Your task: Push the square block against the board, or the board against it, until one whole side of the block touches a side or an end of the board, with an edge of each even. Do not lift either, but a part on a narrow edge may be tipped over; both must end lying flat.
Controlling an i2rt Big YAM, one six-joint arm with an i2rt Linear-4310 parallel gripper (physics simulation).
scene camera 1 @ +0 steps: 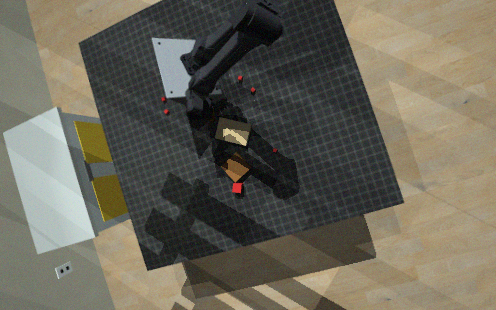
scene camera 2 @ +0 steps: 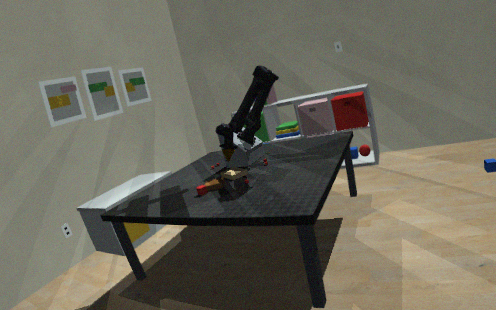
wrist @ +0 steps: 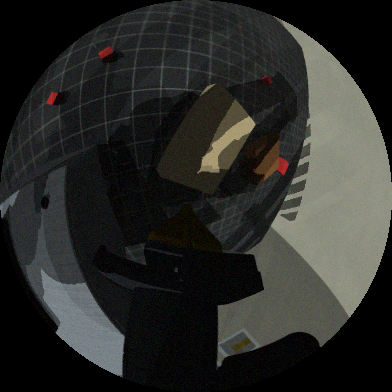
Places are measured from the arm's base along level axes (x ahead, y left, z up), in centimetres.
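Where they show: gripper, between the fingertips: (scene camera 1: 213,121) (scene camera 2: 228,161) (wrist: 186,207); arm's base, origin of its link: (scene camera 1: 196,62) (scene camera 2: 246,138).
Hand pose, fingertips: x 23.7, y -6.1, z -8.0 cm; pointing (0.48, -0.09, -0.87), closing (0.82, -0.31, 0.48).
Note:
Things, the pixels of their centre, and the offset from my fingertips.
- cream board, middle of its body: (wrist: 210,140) (scene camera 1: 233,131) (scene camera 2: 234,173) dx +7.4, dy +5.2, dz -6.1 cm
- brown square block, middle of its body: (wrist: 264,158) (scene camera 1: 236,167) (scene camera 2: 214,184) dx +23.1, dy -0.8, dz -6.1 cm
- red cube, middle of its body: (wrist: 279,164) (scene camera 1: 237,187) (scene camera 2: 201,190) dx +32.1, dy -4.3, dz -5.5 cm
The cream board (scene camera 1: 233,132) (scene camera 2: 234,174) (wrist: 207,142) lies flat on the dark gridded table, partly in shadow. The brown square block (scene camera 1: 235,169) (scene camera 2: 215,185) (wrist: 269,159) lies flat, apart from the board, on the side toward the larger red cube. It is turned relative to the board, with a corner toward that cube. A gap of table shows between block and board. My gripper (scene camera 2: 229,159) (wrist: 186,207) is shut and empty, near the board on the side away from the block. In scene camera 1 the arm hides its fingertips.
A red cube (scene camera 1: 237,188) (scene camera 2: 201,190) (wrist: 282,166) sits close to the block's corner. Several smaller red cubes lie around, one (scene camera 1: 275,150) (wrist: 267,80) to the right of the board in scene camera 1. A grey metal plate (scene camera 1: 172,70) lies under the arm's base.

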